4 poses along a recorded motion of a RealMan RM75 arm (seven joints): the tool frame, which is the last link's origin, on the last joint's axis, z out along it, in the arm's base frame.
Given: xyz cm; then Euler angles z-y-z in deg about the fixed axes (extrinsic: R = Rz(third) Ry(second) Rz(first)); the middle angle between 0 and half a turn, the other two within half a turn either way.
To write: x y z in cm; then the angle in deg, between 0 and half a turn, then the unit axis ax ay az. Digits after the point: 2 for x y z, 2 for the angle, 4 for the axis.
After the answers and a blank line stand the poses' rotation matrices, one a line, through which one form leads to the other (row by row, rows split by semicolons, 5 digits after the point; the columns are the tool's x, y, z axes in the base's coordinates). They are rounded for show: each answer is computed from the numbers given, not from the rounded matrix.
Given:
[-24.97 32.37 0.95 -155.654 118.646 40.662]
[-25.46 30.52 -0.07 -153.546 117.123 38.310]
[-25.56 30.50 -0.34 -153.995 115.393 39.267]
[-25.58 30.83 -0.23 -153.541 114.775 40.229]
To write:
[-24.97 32.37 0.95 148.18 -0.8853 -0.1269 -0.4474]
[-25.46 30.52 -0.07 147.56 -0.8838 -0.0918 -0.4587]
[-25.56 30.50 -0.34 146.50 -0.8768 -0.1019 -0.4700]
[-25.58 30.83 -0.23 145.54 -0.8756 -0.1057 -0.4714]

0.59993 0.44374 0.66572; -0.02812 -0.81988 0.57184; 0.79956 -0.36179 -0.47940
0.59643 0.39564 0.69838; -0.09652 -0.82841 0.55174; 0.79684 -0.39649 -0.45590
0.57590 0.42329 0.69941; -0.09551 -0.81482 0.57179; 0.81192 -0.39609 -0.42882
0.57418 0.43564 0.69320; -0.09787 -0.80409 0.58640; 0.81285 -0.40455 -0.41906

